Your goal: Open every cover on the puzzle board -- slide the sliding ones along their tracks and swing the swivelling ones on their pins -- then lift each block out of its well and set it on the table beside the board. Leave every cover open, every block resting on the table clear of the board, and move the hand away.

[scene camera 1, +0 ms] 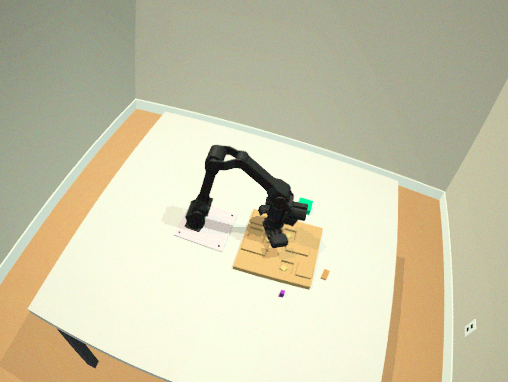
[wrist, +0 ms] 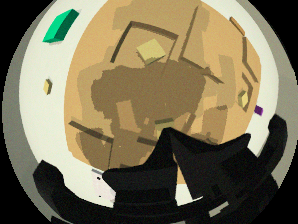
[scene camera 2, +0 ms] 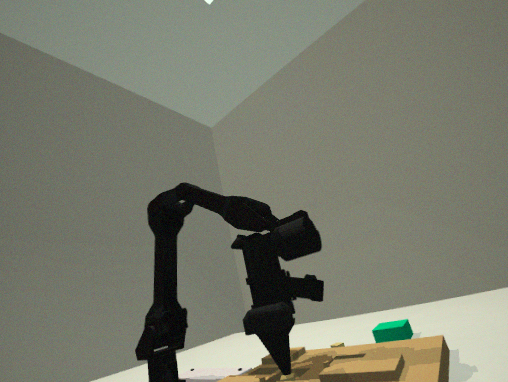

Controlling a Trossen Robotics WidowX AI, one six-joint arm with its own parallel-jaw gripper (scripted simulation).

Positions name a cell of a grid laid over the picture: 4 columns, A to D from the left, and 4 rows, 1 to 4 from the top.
Labels:
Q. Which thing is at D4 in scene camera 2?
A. A green block.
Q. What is the gripper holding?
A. Nothing.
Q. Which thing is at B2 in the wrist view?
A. A tan puzzle board.

